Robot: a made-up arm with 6 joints.
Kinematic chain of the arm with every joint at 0, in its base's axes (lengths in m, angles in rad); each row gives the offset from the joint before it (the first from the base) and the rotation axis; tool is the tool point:
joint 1: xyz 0 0 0.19 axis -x
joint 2: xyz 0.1 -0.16 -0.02 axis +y
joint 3: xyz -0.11 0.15 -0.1 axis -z
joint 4: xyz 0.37 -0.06 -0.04 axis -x
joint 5: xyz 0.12 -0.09 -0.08 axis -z
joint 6: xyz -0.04 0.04 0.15 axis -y
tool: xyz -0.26 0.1 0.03
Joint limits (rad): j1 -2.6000..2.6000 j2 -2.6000..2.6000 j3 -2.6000..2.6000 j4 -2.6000..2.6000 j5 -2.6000..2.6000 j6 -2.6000..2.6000
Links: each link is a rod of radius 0.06 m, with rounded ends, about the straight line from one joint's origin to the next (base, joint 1, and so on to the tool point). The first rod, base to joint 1, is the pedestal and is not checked.
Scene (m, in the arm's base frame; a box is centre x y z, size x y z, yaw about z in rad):
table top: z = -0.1
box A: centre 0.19 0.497 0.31 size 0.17 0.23 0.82 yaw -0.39
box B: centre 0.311 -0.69 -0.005 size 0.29 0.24 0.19 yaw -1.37
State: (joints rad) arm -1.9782 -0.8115 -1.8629 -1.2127 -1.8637 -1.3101
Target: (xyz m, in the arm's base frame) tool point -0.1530 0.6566 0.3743
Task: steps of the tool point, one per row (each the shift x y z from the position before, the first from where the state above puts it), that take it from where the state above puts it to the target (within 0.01 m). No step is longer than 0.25 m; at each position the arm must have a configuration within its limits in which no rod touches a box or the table.
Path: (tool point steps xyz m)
1: -0.0309 0.1348 0.1044
2: -0.1396 0.1134 0.0853
3: -0.2158 0.0636 0.0223
4: -0.2325 0.0139 -0.0711
5: -0.1846 -0.0116 -0.1628
6: 0.0424 0.0857 0.0482
7: 0.0582 0.1020 0.0270
8: 0.0730 0.1089 -0.0002
9: 0.0843 0.1042 -0.0291
10: 0.0018 0.0757 -0.1397
11: -0.0059 0.0352 -0.1489

